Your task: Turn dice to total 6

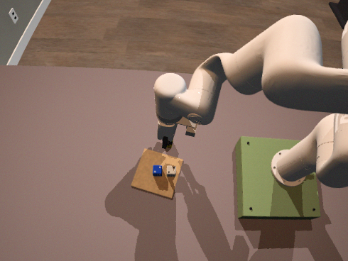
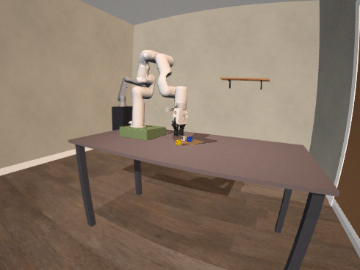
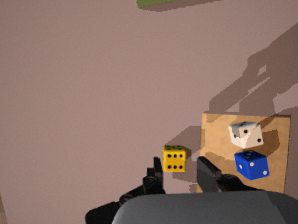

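Now: the yellow die 6 cm below my hand. From my hand the other things lie so: blue die (11 cm to the left, 6 cm below, 4 cm ahead); tan mat (11 cm to the left, 8 cm below, 4 cm ahead); white die (11 cm to the left, 6 cm below, 1 cm behind).
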